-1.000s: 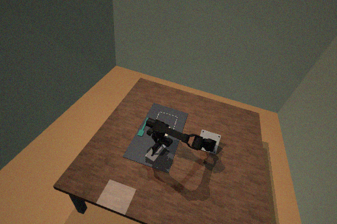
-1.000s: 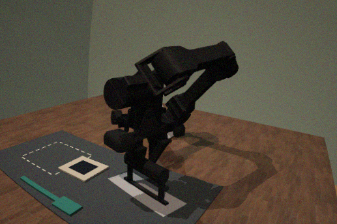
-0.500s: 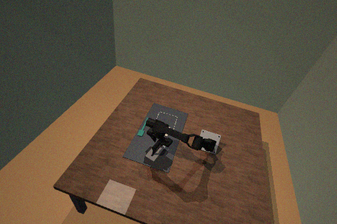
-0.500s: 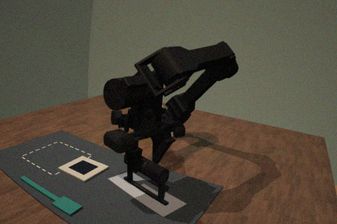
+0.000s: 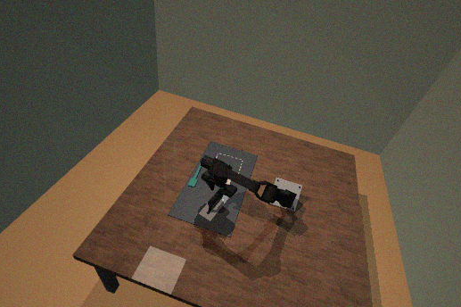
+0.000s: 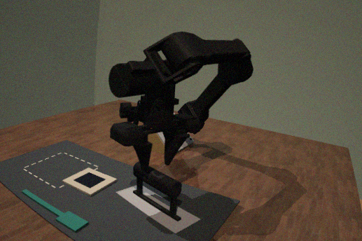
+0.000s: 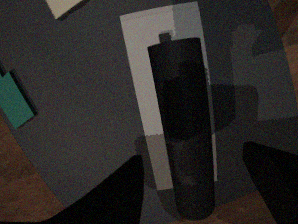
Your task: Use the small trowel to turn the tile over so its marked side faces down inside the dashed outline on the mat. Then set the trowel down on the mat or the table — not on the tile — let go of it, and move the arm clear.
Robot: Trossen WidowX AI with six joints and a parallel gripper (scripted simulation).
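Right now the grey mat is 160 mm to the right of my gripper tip, 120 mm below it and 40 mm ahead of it. The rest, counted from my gripper tip: green trowel 180 mm ahead, 140 mm to the right, 90 mm below; tan tile 190 mm to the right, 90 mm below, 20 mm ahead.
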